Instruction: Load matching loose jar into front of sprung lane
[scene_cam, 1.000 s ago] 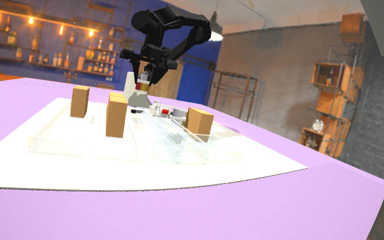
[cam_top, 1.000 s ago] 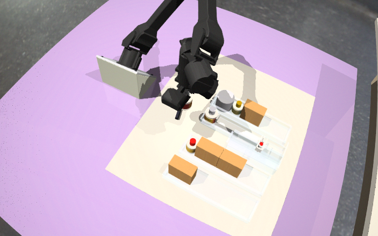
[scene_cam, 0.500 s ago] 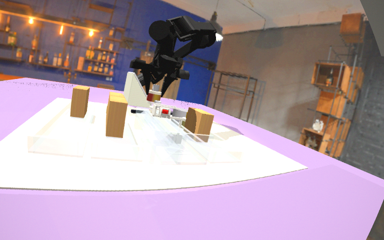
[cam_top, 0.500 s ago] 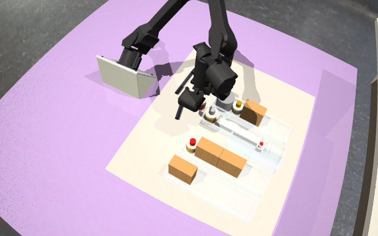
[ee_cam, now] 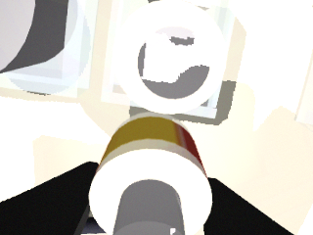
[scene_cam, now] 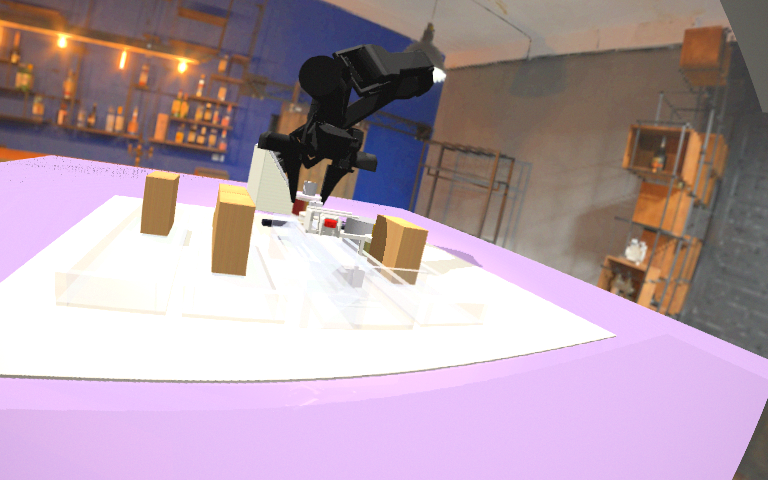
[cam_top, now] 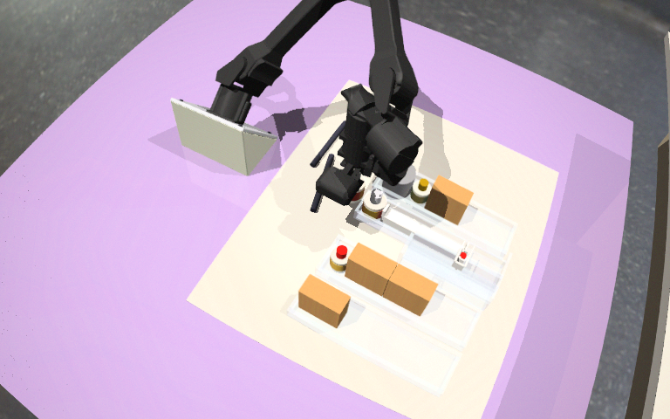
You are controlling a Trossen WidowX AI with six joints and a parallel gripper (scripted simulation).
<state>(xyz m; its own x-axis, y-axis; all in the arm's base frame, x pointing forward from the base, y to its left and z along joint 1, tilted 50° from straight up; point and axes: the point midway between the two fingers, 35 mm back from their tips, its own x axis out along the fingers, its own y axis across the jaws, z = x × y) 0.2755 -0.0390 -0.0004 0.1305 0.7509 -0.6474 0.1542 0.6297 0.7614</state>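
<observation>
Right now my gripper tip is 7 cm to the right of the grey cylinder, 7 cm short of it and 2 cm above it. From my gripper tip the other things lie so: red-capped jar 13 cm to the right, 3 cm ahead, 2 cm below; then clear sprung lane 19 cm ahead, 6 cm to the right, 3 cm below.
</observation>
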